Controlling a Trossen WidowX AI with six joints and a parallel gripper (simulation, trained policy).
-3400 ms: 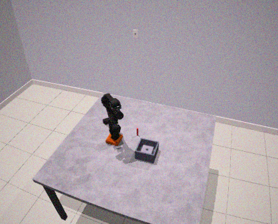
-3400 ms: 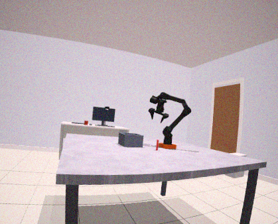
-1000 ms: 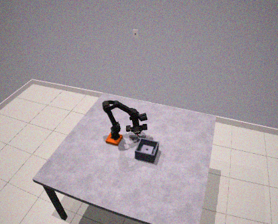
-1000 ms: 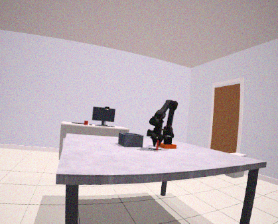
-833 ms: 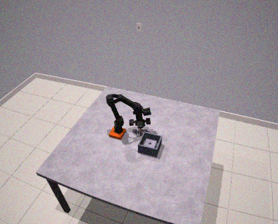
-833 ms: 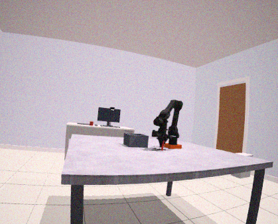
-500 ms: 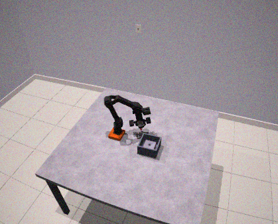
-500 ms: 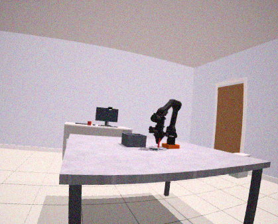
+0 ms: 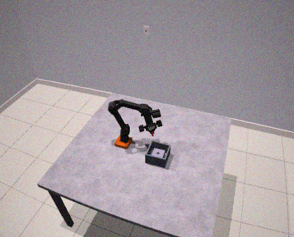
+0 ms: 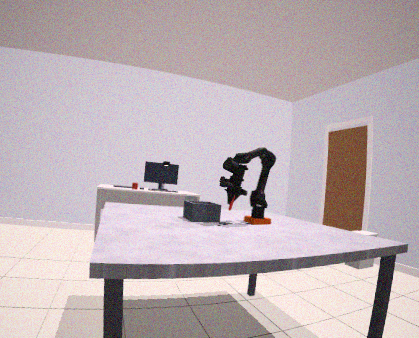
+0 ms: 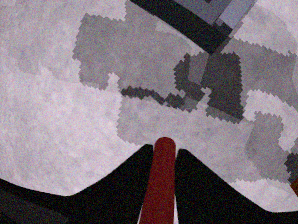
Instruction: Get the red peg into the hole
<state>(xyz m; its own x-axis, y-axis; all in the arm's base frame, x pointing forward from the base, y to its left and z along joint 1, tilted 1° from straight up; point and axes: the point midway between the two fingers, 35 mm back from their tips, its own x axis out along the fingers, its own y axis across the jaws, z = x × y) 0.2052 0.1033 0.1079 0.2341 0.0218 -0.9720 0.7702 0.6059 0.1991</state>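
My gripper tip is now 130 mm to the left of the plate, 120 mm short of it and 60 mm above it. Round my gripper tip: dark grey box (130 mm to the right, 120 mm ahead, 80 mm below); red peg (10 mm to the left, 10 mm behind, 10 mm above).
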